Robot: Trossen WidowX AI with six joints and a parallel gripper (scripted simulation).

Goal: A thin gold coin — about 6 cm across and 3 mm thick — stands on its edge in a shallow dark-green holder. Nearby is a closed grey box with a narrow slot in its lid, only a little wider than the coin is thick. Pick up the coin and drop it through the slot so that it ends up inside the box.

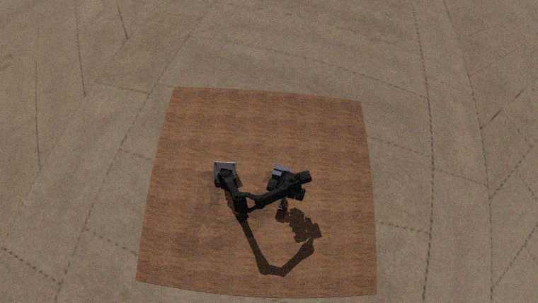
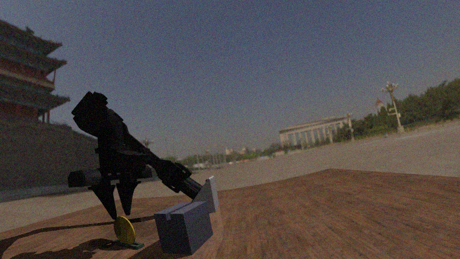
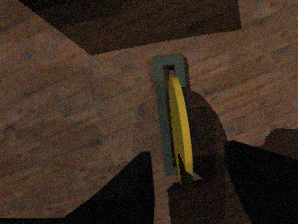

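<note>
Now: gripper tip 30 mm above the gold coin.
</note>
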